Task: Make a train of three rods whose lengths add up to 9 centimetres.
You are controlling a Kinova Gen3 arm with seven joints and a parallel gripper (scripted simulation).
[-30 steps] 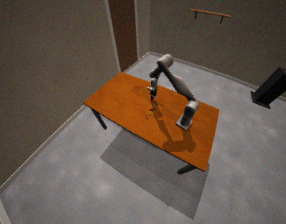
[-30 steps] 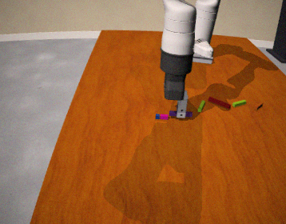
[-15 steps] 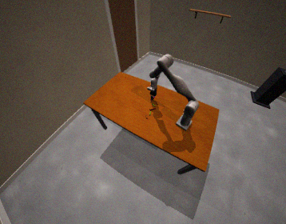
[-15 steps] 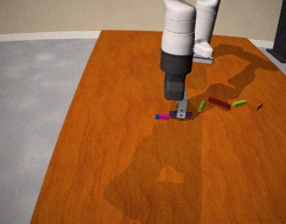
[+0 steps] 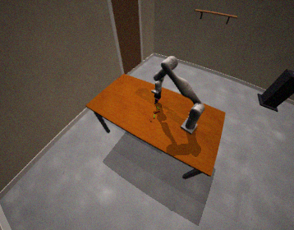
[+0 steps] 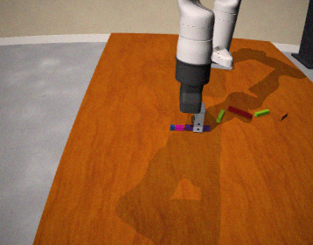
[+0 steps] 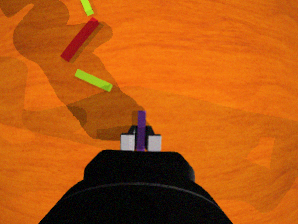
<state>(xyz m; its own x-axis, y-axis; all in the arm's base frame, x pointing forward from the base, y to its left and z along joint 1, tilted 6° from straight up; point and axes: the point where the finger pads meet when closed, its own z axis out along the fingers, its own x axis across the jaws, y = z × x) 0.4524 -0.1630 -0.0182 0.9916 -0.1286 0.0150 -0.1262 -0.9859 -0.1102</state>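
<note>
Now: hand 1 cm above the purple rod. From my hand the other things lie so: blue rod 6 cm to the right, 2 cm below, 1 cm behind; red rod 14 cm to the left, 7 cm behind, 2 cm below; magenta rod 4 cm to the right, 2 cm below, 1 cm behind.
</note>
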